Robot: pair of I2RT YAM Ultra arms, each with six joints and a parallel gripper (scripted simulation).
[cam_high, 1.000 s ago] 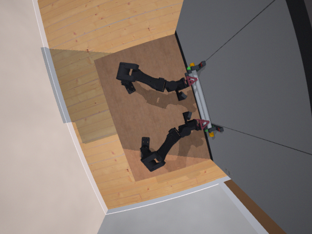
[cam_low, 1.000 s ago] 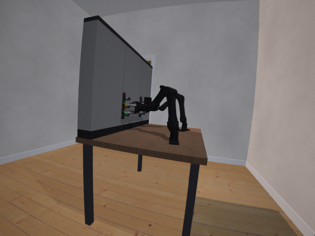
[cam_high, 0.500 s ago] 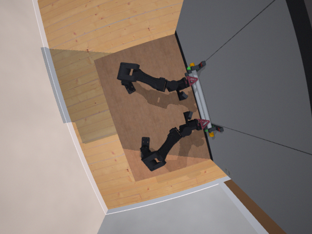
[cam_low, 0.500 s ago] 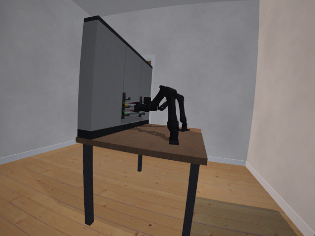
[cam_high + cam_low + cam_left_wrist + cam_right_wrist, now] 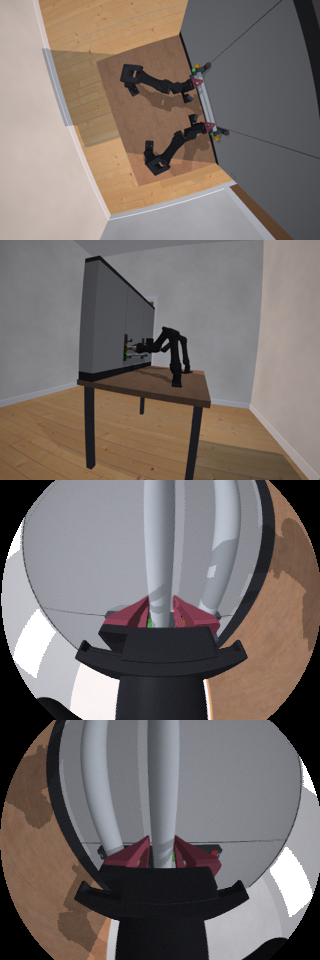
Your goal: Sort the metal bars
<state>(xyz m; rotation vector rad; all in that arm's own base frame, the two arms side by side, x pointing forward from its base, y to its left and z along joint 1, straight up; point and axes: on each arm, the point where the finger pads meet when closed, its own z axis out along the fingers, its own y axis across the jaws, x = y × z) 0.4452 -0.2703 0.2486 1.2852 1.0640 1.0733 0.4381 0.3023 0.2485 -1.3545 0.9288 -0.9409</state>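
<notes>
Right now my right hand is 15 cm to the right of the metal bar. Round my right hand: green-ended bar (16 cm to the left, 7 cm below); grey wall panel (9 cm ahead, 17 cm to the left, 18 cm above).
The metal bar lies 150 mm to the right of my left hand and 10 mm ahead of it. Also, from my left hand: green-ended bar: 140 mm to the right, 70 mm below, 10 mm ahead; then grey wall panel: 180 mm above, 120 mm to the right, 110 mm ahead.
</notes>
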